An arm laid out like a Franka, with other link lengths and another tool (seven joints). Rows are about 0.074 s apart.
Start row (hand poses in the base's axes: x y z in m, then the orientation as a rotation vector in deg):
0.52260 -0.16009 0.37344 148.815 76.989 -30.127
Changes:
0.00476 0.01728 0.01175 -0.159 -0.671 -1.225
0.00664 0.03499 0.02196 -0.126 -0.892 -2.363
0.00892 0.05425 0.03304 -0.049 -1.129 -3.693
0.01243 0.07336 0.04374 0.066 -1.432 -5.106
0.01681 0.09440 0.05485 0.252 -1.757 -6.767
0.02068 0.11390 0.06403 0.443 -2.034 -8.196
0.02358 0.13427 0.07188 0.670 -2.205 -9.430
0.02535 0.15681 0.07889 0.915 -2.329 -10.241
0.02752 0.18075 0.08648 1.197 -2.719 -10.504
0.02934 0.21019 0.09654 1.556 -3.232 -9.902
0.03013 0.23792 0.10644 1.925 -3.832 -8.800
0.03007 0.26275 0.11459 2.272 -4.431 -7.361
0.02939 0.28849 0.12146 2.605 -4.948 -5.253
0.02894 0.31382 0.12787 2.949 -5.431 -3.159
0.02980 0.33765 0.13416 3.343 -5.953 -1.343
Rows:
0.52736 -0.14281 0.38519 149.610 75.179 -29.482
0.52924 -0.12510 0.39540 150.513 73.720 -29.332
0.53152 -0.10584 0.40648 151.584 72.033 -29.161
0.53503 -0.08673 0.41718 152.724 70.230 -28.887
0.53941 -0.06569 0.42829 154.082 68.131 -28.573
0.54328 -0.04619 0.43747 155.254 66.325 -28.285
0.54618 -0.02582 0.44532 156.310 64.807 -28.090
0.54795 -0.00328 0.45233 157.074 63.852 -27.892
0.55012 0.02066 0.45992 157.442 63.550 -27.233
0.55194 0.05010 0.46998 157.242 64.381 -26.247
0.55273 0.07783 0.47988 156.668 65.835 -25.069
0.55267 0.10266 0.48803 155.811 67.700 -23.857
0.55199 0.12840 0.49490 154.424 70.415 -22.671
0.55154 0.15373 0.50131 153.013 73.096 -21.521
0.55240 0.17756 0.50760 151.809 75.416 -20.322

